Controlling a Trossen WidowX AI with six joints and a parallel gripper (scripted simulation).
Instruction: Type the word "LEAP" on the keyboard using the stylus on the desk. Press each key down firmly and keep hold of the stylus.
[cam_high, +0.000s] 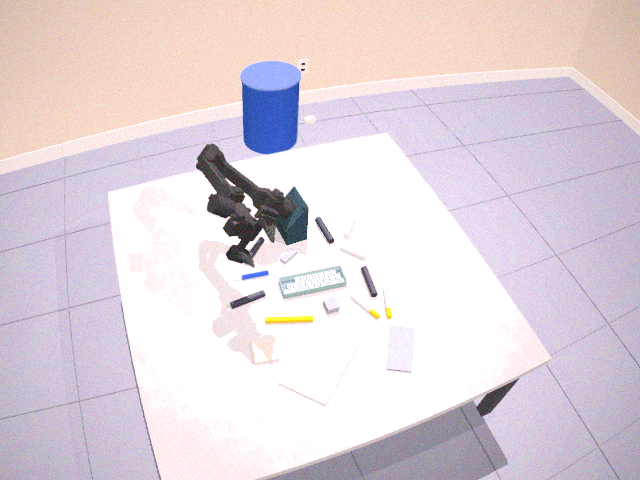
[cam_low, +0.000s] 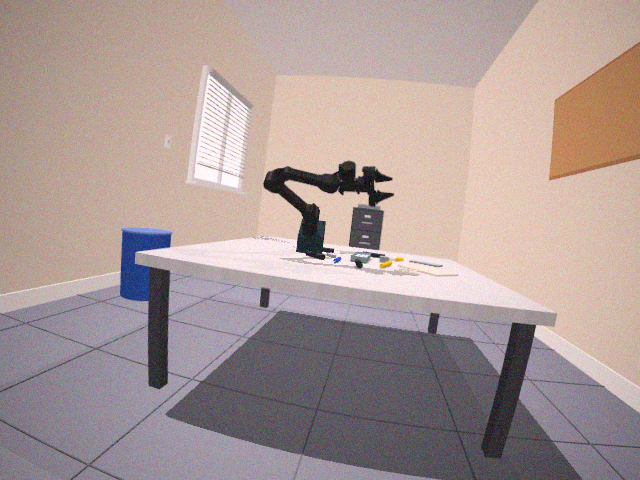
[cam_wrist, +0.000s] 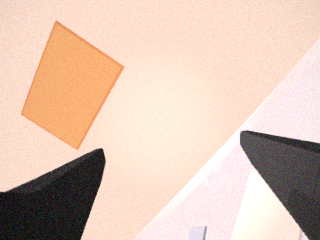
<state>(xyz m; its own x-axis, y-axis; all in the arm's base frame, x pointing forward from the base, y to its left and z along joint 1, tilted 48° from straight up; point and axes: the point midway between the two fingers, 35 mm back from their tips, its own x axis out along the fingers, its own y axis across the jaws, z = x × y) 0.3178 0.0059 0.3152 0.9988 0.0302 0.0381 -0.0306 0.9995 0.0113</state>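
Now: the blue stylus 20 cm behind my gripper tip, 1 cm to the left of it and 33 cm below it. From my gripper tip the other things lie so: grey cube 3 cm ahead, 22 cm to the left, 32 cm below; grey slab 27 cm ahead, 34 cm to the left, 33 cm below.
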